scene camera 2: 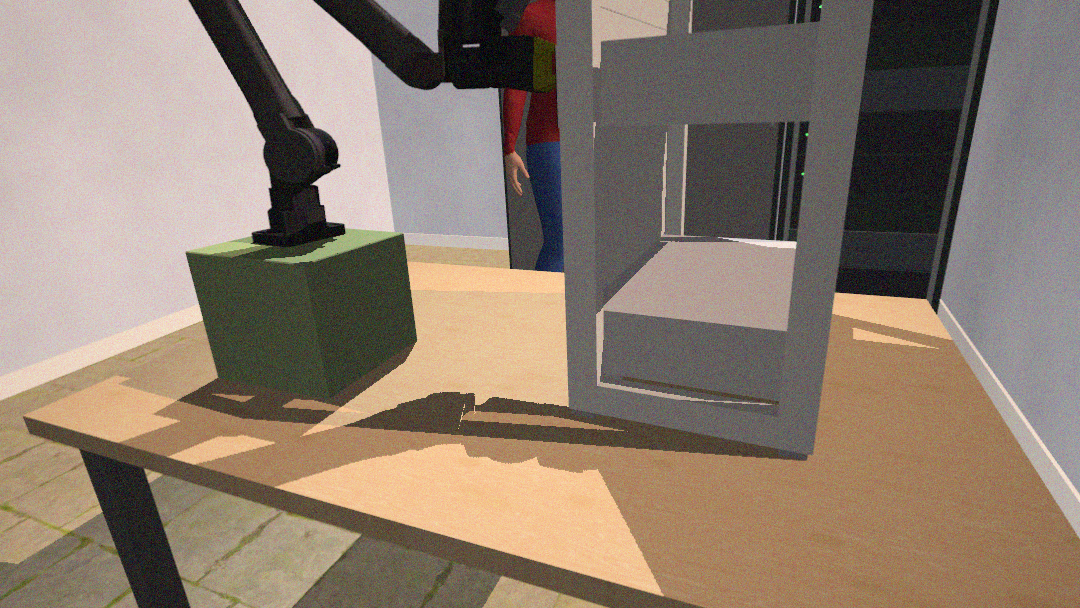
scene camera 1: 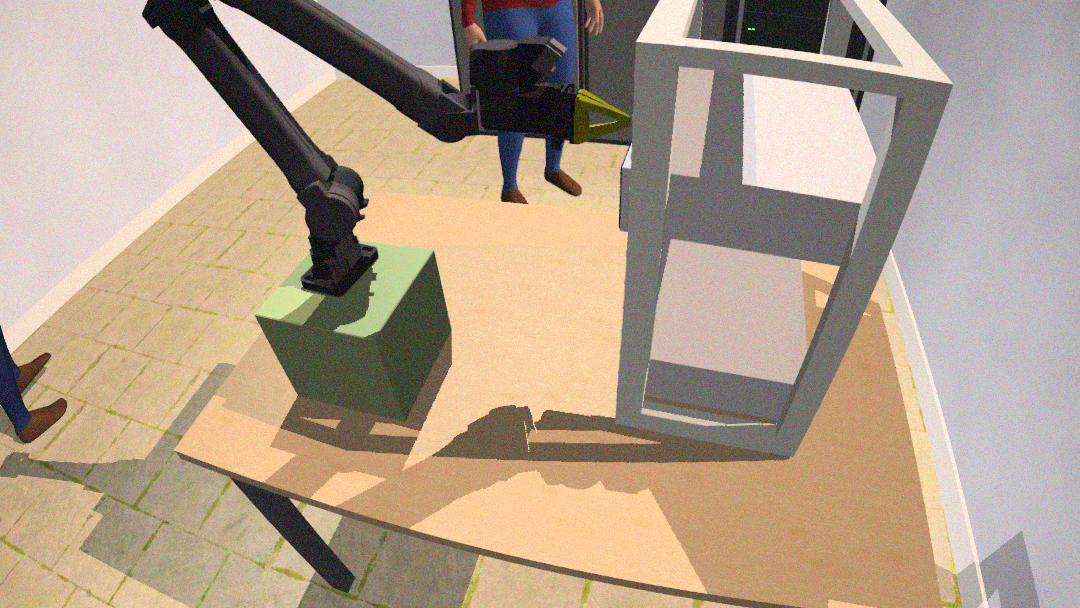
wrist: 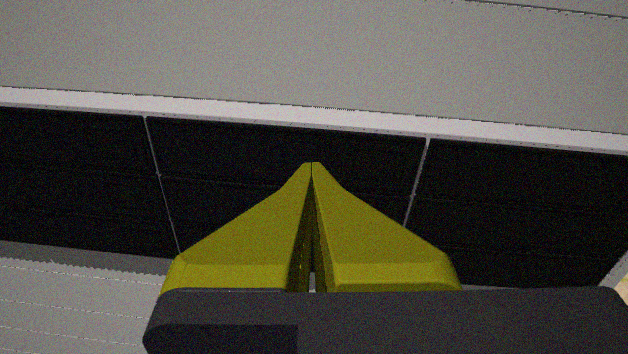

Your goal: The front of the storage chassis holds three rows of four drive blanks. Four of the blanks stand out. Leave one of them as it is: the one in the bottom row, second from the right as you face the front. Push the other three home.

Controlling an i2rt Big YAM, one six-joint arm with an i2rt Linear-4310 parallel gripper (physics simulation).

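Where they show: gripper, between the fingertips: (scene camera 1: 630, 121) (wrist: 311, 177); arm's base, origin of its link: (scene camera 2: 300, 237) (scene camera 1: 341, 270).
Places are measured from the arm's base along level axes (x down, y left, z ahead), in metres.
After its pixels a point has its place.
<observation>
The storage chassis (scene camera 1: 804, 135) @[z 0.673, x -0.248, y 0.173 m] (scene camera 2: 710, 79) @[z 0.634, x -0.203, y 0.016 m] sits in the upper part of the rack. In the wrist view its front shows dark drive blanks, split by thin light lines, below a pale edge (wrist: 215, 107) @[z 0.462, x -0.248, y 0.204 m]. My gripper (scene camera 1: 629, 118) @[z 0.440, x -0.235, y 0.162 m] (wrist: 311, 177) @[z 0.440, x -0.235, y 0.162 m] is shut and empty, its yellow fingertips together. In the wrist view the tips overlap the top-row blank second from the right (wrist: 240, 155) @[z 0.454, x -0.232, y 0.192 m]; contact cannot be told. The top-right blank (wrist: 525, 175) @[z 0.459, x -0.233, y 0.078 m] is at its right. The fingers mostly hide the bottom-row blank second from the right. How far any blank stands out is too dark to tell.
The grey rack (scene camera 1: 651, 151) @[z 0.500, x -0.288, y -0.020 m] (scene camera 2: 578, 226) @[z 0.500, x -0.051, y -0.020 m] stands on the wooden table (scene camera 1: 529, 317) @[z 0.258, x 0.201, y 0.177 m] (scene camera 2: 491, 339) @[z 0.250, x 0.200, y 0.153 m]; its near front post hides the fingertips in the second scene view. A lower box (scene camera 1: 729, 309) @[z 0.622, x 0.064, y 0.158 m] (scene camera 2: 702, 283) @[z 0.605, x 0.064, y 0.167 m] lies in the rack. The arm's green base block (scene camera 1: 355, 370) @[z 0.088, x 0.082, y -0.128 m] (scene camera 2: 264, 324) @[z 0.052, x 0.094, y -0.131 m] is at left. A person stands behind.
</observation>
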